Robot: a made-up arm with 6 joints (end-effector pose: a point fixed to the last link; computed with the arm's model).
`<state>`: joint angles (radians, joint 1 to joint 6).
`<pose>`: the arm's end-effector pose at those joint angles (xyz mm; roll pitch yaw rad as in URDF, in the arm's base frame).
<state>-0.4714 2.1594 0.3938 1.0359 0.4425 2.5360</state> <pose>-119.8 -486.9 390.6 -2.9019 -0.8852 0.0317</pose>
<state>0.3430 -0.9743 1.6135 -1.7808 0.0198 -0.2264</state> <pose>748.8 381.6 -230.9 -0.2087 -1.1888 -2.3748</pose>
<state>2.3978 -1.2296 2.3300 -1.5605 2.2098 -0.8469</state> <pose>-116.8 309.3 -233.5 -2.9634 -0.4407 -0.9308</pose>
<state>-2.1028 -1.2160 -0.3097 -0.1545 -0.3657 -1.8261</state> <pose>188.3 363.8 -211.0 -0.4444 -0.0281 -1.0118</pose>
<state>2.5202 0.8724 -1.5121 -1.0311 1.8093 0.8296</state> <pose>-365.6 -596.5 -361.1 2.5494 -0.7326 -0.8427</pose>
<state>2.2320 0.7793 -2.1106 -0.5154 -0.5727 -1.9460</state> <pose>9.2 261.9 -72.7 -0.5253 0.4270 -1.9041</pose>
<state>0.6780 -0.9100 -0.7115 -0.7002 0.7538 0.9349</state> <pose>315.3 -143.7 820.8 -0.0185 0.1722 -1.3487</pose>
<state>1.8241 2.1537 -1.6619 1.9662 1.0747 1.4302</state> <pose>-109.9 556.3 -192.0 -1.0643 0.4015 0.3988</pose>
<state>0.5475 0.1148 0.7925 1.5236 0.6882 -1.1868</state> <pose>-663.2 344.3 375.0 -1.5129 0.8357 0.3392</pose>
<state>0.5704 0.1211 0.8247 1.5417 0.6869 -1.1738</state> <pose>-668.2 335.3 378.1 -1.5139 0.8378 0.3676</pose>
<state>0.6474 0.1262 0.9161 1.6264 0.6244 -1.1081</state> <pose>-661.1 302.9 427.3 -1.4272 0.9057 0.5389</pose>
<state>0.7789 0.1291 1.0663 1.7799 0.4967 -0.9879</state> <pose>-623.2 254.6 524.7 -1.1681 1.0218 0.9186</pose>
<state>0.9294 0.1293 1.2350 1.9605 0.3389 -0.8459</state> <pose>-546.4 218.5 636.1 -0.6924 1.0878 1.4968</pose>
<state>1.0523 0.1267 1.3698 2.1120 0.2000 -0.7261</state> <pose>-458.5 210.2 719.2 -0.2448 1.0470 1.9981</pose>
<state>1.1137 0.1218 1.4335 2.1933 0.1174 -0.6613</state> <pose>-400.0 215.7 758.7 -0.0287 0.9866 2.2274</pose>
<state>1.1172 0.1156 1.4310 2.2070 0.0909 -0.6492</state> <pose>-380.2 219.0 768.0 0.0251 0.9649 2.2741</pose>
